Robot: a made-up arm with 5 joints. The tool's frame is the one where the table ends. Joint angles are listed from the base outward.
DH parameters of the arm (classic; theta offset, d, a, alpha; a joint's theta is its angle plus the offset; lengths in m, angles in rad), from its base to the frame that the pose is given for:
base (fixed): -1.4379 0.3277 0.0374 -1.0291
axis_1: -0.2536 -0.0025 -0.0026 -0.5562
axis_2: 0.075 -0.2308 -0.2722 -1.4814
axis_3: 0 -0.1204 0.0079 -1.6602
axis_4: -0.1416 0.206 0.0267 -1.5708
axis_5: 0.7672 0 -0.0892 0
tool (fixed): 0.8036 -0.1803 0 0
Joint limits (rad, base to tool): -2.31..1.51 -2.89..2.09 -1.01..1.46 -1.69..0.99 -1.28..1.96
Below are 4 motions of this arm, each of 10 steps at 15 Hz.
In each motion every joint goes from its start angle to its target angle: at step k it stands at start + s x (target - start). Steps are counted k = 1, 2, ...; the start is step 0. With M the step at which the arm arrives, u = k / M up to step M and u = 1 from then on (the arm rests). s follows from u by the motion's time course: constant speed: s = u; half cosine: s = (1 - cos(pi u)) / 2; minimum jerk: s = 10 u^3 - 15 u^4 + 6 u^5.
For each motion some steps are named. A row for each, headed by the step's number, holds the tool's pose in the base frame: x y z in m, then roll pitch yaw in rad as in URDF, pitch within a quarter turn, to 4 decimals.
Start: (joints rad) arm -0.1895 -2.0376 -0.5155 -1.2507 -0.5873
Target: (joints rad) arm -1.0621 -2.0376 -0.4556 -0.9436 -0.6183
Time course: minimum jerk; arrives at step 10
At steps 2, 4, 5, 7, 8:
2: -0.5202 -0.1106 -0.0184 -1.1133 -0.2326 -0.7674
4: -0.5230 -0.1280 -0.0075 -1.3113 -0.4172 -0.7930
5: -0.5268 -0.1367 0.0035 -1.4630 -0.5423 -0.7901
7: -0.5363 -0.1428 0.0286 -1.7905 -0.7536 -0.7280
8: -0.5396 -0.1418 0.0369 -1.9106 -0.8118 -0.6898

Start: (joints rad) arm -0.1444 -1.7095 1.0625 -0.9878 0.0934
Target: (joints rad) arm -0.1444 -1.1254 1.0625 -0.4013 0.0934
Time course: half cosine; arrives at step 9
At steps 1, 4, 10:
1: -0.2217 -0.1553 -0.2667 -1.1005 -0.9038 0.5439
4: -0.2266 -0.0585 -0.2716 -0.9543 -0.9943 0.2360
10: -0.2485 0.0915 -0.2455 -0.6316 -0.9800 -0.3304

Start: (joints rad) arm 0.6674 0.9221 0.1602 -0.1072 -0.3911
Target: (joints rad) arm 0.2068 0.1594 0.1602 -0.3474 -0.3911
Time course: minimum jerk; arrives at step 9
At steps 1, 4, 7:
1: -0.4860 -0.0699 0.6992 1.6038 0.5236 0.3207
4: -0.5140 0.1247 0.6343 1.2005 0.4954 0.0148
7: -0.5029 0.3251 0.4415 0.7049 0.3235 -0.3215

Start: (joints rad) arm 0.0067 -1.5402 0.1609 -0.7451 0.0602
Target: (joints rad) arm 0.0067 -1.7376 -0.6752 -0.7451 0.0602
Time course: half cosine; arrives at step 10
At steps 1, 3, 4, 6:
1: -0.4866 -0.0534 -0.1375 -0.7878 -0.0958 0.0610
3: -0.5123 -0.0665 -0.0960 -0.8298 0.0565 0.0425
4: -0.5278 -0.0737 -0.0617 -0.8647 0.1721 0.0200
6: -0.5475 -0.0806 0.0190 -0.9582 0.4223 -0.0600

